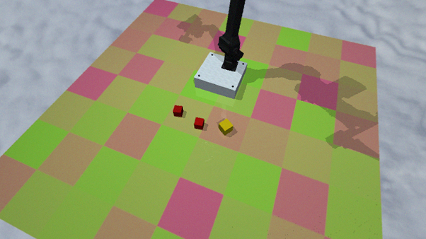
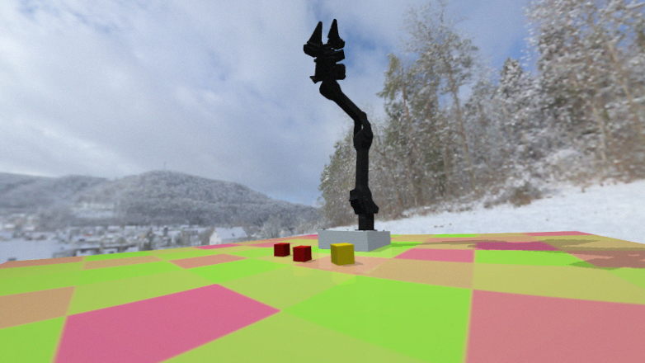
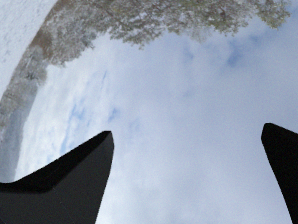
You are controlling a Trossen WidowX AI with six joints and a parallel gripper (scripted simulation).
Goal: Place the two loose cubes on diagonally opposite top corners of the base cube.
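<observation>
My gripper tip is now 80 mm short of the dark red cube, 70 mm to the left of it and 760 mm above it. Round my gripper tip: yellow base cube: 70 mm ahead, 40 mm to the left, 750 mm below.
</observation>
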